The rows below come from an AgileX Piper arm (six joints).
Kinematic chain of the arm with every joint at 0, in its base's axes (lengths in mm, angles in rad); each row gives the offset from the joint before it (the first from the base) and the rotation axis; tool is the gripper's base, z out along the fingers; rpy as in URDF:
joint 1: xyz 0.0 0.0 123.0 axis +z
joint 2: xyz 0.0 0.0 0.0 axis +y
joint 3: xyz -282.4 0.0 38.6 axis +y
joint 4: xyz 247.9 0.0 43.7 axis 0.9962 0 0.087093
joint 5: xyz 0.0 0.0 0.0 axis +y
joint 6: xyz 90.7 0.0 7.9 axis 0.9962 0 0.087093
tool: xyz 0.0 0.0 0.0 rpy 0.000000 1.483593 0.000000
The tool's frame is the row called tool.
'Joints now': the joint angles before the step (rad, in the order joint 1, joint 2, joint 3, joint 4, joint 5, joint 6). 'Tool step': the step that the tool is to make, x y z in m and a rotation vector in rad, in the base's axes. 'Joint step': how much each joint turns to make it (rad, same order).
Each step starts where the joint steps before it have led.
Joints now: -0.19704, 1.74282, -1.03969, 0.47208, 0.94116, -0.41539
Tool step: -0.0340, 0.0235, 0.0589, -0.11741, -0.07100, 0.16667
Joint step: 0.09055, -0.22156, 0.00822, -0.15118, 0.12131, 0.04059
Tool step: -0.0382, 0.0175, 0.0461, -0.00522, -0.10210, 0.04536
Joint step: 0.05619, -0.20169, 0.01707, -0.01161, 0.07547, 0.03870
